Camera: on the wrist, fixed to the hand. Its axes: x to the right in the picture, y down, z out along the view.
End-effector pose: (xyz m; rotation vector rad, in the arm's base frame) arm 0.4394 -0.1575 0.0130 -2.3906 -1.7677 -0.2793
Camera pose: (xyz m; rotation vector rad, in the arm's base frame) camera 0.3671 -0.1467 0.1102 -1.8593 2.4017 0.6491
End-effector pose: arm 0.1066 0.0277 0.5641 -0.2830 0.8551 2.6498
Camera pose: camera 0.1307 0.0298 0.4449 -0.9238 -0.1906 -0.3783
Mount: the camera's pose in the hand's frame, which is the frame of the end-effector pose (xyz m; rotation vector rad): 0.0127 -0.0736 -0.0960 0.0596 -0.4767 3.0979
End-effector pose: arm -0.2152 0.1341 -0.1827 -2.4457 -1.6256 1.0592
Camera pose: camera -0.2198 0.2107 -0.0883 1.1775 -1.9669 -0.3540
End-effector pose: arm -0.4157 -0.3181 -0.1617 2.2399 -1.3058 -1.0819
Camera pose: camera -0.2963 -0.2987 -0.1491 -1.3463 -2.1620 0.1367
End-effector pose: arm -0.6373 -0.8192 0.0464 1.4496 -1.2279 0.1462
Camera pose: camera -0.5274 -0.7677 0.0378 1.4249 2.0133 -1.4024
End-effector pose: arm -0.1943 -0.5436 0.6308 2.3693 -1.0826 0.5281
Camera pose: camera -0.1432 -0.4545 0.6960 0.9558 2.4010 -0.3057
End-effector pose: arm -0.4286 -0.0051 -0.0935 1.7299 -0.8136 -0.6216
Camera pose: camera -0.3331 0.0568 -0.1364 -1.0229 -2.2590 1.1914
